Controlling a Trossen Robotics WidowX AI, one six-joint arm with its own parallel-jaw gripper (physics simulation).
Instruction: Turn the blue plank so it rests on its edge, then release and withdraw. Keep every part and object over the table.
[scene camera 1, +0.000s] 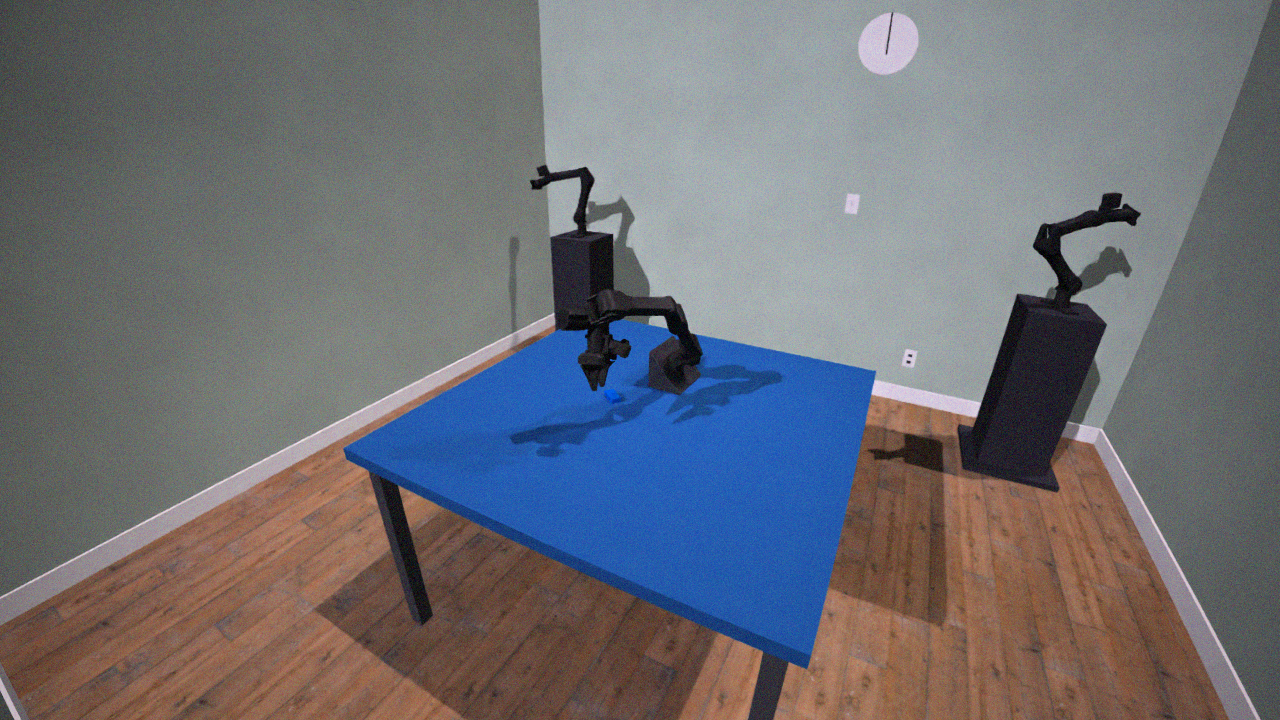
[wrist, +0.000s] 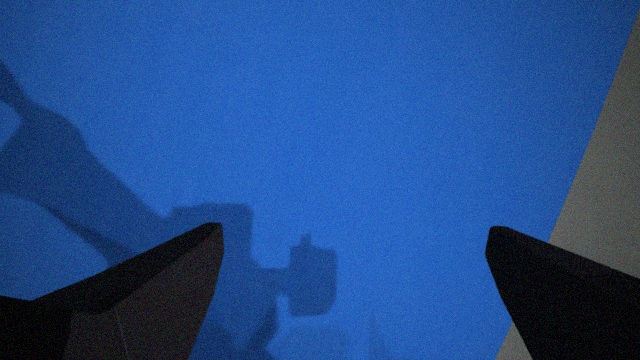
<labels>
The gripper shows in scene camera 1 and in the wrist view. One and the same spot on the gripper: (wrist: 160, 297) is (scene camera 1: 604, 373).
</labels>
